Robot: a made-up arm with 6 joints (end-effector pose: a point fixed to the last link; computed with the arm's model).
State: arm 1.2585 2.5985 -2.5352 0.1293 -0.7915 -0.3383
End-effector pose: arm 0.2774 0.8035 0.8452 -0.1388 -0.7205 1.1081
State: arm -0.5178 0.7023 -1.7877 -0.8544 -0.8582 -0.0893
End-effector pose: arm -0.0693 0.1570 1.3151 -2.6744 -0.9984 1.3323
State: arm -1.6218 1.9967 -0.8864 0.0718 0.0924 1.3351
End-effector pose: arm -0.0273 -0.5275 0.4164 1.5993 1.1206 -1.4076
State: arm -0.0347 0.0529 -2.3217 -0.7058 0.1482 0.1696
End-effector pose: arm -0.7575 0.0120 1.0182 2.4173 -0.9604 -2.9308
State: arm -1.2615 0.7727 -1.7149 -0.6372 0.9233 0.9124
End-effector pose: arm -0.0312 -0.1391 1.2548 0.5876 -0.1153 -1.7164
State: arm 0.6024 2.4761 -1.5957 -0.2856 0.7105 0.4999
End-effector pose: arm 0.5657 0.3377 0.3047 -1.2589 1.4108 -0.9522
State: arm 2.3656 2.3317 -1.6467 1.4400 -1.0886 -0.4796
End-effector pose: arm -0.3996 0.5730 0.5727 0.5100 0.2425 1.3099
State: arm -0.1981 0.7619 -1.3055 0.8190 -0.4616 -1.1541
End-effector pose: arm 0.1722 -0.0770 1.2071 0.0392 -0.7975 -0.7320
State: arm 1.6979 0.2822 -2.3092 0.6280 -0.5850 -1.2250
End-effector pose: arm 0.1375 -0.6882 1.1270 2.2310 -0.5585 -0.9856
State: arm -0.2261 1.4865 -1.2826 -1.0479 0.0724 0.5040
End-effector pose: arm 0.5779 -0.1339 0.8902 -0.5613 0.2266 -0.3365
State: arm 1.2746 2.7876 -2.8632 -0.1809 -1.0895 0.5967
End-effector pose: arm 0.2129 0.7497 0.8671 0.0575 -1.1225 1.7568
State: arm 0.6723 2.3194 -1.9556 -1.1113 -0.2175 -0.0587
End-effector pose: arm 0.6439 0.5449 0.6742 -1.1410 0.2125 0.7895
